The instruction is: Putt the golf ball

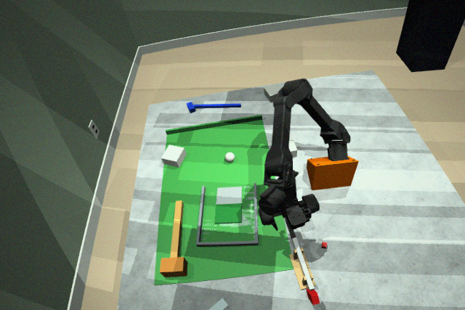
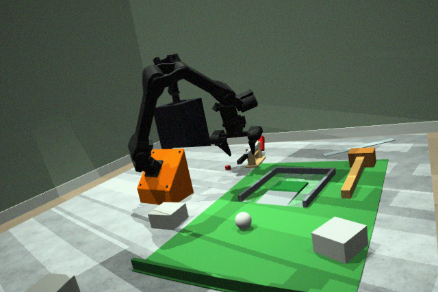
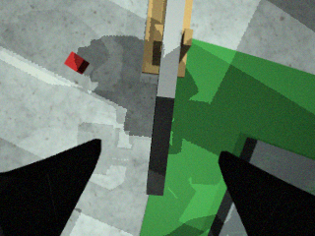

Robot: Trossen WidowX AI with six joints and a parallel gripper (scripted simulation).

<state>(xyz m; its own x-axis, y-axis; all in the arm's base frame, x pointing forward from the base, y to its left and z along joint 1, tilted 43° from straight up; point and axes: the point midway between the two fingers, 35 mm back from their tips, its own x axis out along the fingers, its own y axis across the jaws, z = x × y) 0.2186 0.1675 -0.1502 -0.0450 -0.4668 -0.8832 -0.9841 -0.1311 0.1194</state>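
Now: the small red cube 11 cm behind my gripper tip, 7 cm below it and 5 cm to the left of it. The rest, counted from my gripper tip: blue putter 73 cm to the right, 30 cm ahead, 6 cm below; white golf ball 37 cm to the right, 21 cm ahead, 5 cm below.
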